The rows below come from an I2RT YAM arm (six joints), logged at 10 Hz.
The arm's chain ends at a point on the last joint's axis. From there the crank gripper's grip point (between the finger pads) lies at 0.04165 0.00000 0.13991 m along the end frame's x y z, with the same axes.
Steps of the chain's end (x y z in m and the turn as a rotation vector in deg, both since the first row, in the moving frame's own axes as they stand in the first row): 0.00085, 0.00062, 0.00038, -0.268, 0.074, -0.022; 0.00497, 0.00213, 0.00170, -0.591, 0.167, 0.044; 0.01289, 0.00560, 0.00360, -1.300, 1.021, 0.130; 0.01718, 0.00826, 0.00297, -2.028, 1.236, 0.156; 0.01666, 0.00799, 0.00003, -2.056, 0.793, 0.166; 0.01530, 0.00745, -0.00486, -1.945, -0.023, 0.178
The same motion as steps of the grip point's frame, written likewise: 0.00103, 0.00126, 0.00032, -0.268, 0.074, -0.022; 0.00538, 0.00360, 0.00157, -0.591, 0.167, 0.044; 0.01537, 0.00886, 0.00280, -1.300, 1.021, 0.130; 0.02018, 0.01331, 0.00195, -2.028, 1.236, 0.156; 0.01858, 0.01312, -0.00065, -2.056, 0.793, 0.166; 0.01524, 0.01233, -0.00493, -1.945, -0.023, 0.178
